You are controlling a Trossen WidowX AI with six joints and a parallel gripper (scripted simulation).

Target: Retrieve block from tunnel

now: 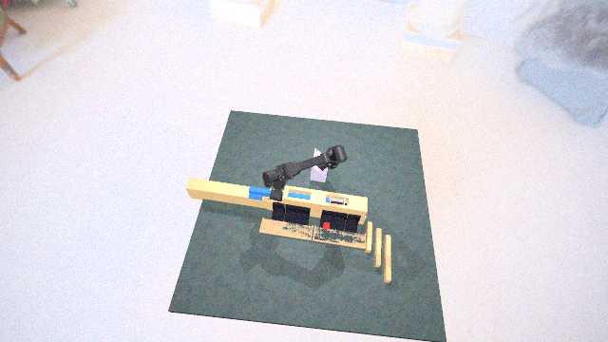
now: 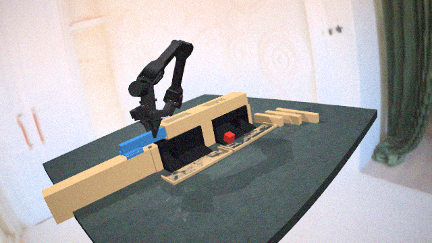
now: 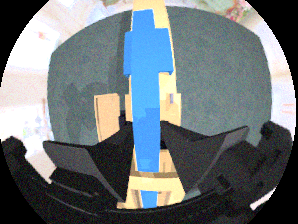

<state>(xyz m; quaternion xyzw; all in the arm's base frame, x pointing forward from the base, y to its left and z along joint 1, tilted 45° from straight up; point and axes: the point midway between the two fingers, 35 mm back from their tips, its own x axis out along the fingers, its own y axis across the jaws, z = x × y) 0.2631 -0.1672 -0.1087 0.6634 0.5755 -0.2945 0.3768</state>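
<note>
Right now the tan tunnel is 50 mm below my gripper tip, 30 mm to the left of it and 20 mm ahead of it. The rest, counted from my gripper tip: red block (300 mm to the left, 100 mm below, 70 mm ahead).
</note>
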